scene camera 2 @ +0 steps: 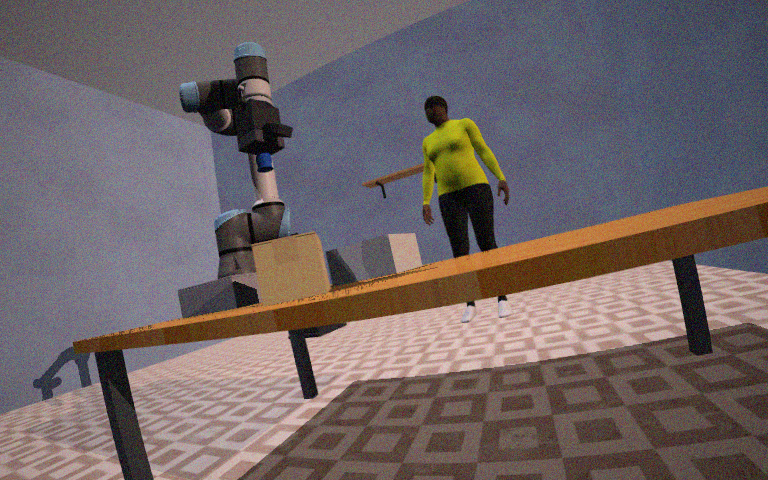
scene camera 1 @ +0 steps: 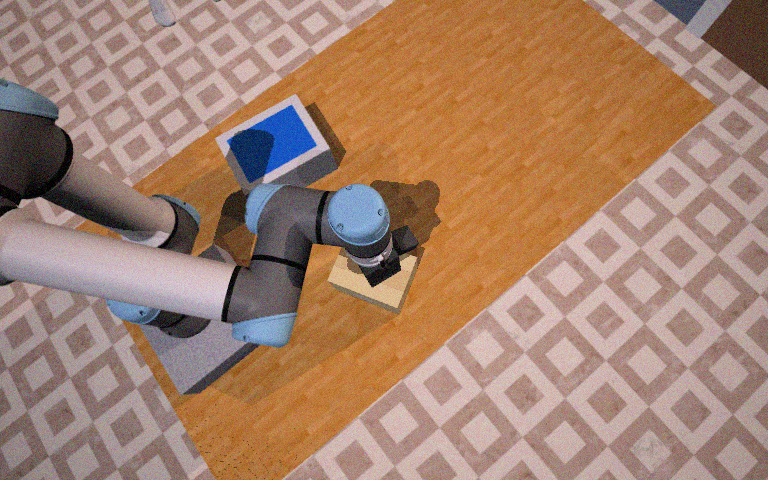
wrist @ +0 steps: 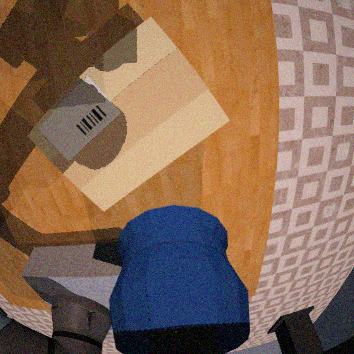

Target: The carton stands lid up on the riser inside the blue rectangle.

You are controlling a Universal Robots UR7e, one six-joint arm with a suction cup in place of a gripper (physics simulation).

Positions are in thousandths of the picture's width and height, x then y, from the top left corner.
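There is a tan carton (scene camera 2: 377,559) here, and I find the carton (scene camera 1: 451,576) again, just as the wrist view gives me the carton (wrist: 397,298). My suction cup (wrist: 496,773) hangs 24 cm from the middle of the tan carton, above it. The suction cup holds nothing.
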